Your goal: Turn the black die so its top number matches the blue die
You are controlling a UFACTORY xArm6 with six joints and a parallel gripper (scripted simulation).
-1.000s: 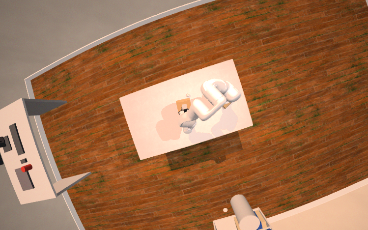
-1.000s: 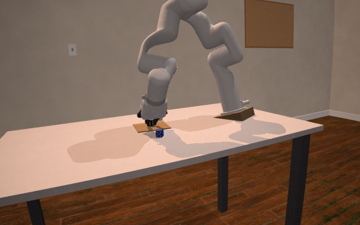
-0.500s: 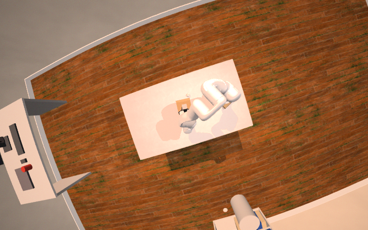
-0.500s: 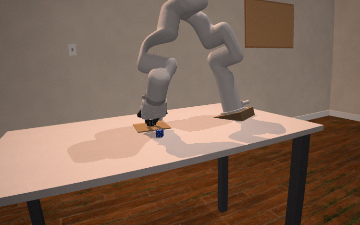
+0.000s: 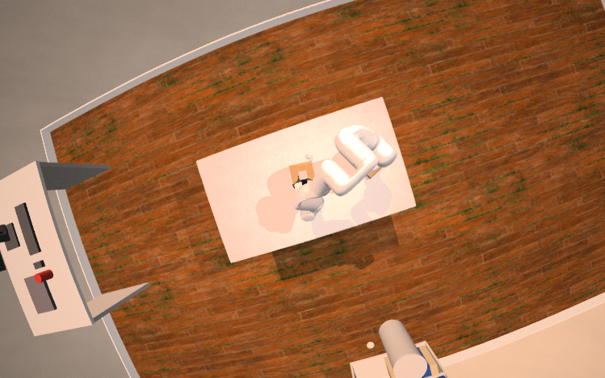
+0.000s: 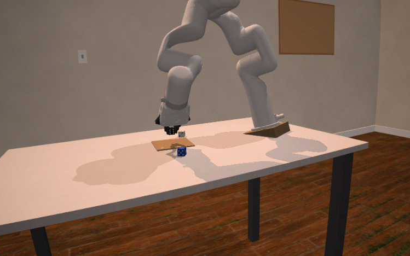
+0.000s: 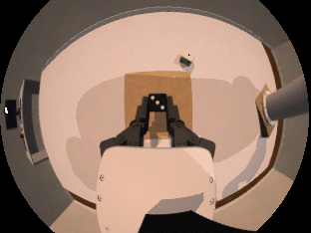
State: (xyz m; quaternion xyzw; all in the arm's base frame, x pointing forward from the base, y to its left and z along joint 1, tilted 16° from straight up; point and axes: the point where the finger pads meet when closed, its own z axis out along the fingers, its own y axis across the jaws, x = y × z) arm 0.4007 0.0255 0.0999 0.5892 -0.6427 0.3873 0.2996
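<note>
The mat lies 60 mm below my hand and 20 mm to the right of it. From my hand the other things lie so: blue die: 140 mm to the left, 50 mm below; black die: 20 mm to the right, 10 mm below; white die: 110 mm to the right, 70 mm behind, 50 mm below.
</note>
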